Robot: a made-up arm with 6 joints.
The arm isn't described. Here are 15 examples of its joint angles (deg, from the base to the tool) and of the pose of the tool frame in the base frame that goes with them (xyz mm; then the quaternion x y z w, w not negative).
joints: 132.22 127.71 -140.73 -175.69 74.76 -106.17
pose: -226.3 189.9 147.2 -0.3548 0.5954 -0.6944 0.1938
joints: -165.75 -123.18 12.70 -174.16 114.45 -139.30
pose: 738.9 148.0 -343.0 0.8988 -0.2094 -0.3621 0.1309
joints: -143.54 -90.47 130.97 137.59 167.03 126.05
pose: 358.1 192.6 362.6 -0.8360 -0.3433 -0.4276 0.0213
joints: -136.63 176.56 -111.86 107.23 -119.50 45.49
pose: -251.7 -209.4 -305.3 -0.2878 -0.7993 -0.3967 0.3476
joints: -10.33 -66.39 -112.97 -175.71 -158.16 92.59
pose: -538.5 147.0 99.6 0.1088 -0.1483 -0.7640 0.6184
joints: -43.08 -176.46 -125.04 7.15 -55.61 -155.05
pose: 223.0 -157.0 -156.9 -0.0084 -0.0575 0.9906 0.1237
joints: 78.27 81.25 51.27 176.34 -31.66 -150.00
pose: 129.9 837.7 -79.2 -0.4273 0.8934 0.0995 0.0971
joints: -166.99 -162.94 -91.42 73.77 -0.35 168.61
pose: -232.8 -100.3 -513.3 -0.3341 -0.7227 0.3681 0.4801
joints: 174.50 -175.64 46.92 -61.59 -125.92 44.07
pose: 252.0 -127.5 -635.7 0.6255 -0.2750 -0.3225 0.6551
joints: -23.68 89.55 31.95 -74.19 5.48 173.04
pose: 875.4 -341.9 -73.9 0.7806 0.4023 0.2590 0.4022
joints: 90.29 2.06 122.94 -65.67 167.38 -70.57
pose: -31.1 241.6 556.5 0.4285 -0.2710 0.6176 0.6013
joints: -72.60 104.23 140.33 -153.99 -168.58 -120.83
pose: 139.9 -270.0 -96.2 0.3412 0.3045 -0.2780 0.8447
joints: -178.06 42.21 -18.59 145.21 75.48 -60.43
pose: -471.7 -106.0 939.8 -0.0214 0.4748 -0.5885 0.6541
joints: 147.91 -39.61 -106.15 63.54 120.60 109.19
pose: 421.9 -391.3 348.4 0.3008 0.3020 -0.8735 0.2353
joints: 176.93 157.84 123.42 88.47 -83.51 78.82
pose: 141.7 26.0 -311.0 -0.5537 0.4420 0.3407 0.6180
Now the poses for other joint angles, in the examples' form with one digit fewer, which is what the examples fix.
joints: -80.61 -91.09 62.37 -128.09 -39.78 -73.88
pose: -36 747 517 0.101 0.241 0.550 0.793
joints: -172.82 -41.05 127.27 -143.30 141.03 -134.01
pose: 89 -5 640 -0.508 -0.127 -0.810 0.264
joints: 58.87 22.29 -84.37 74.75 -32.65 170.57
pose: -86 -135 865 0.570 0.201 -0.243 0.758
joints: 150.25 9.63 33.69 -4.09 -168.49 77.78
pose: -260 94 923 -0.497 0.736 -0.416 0.196
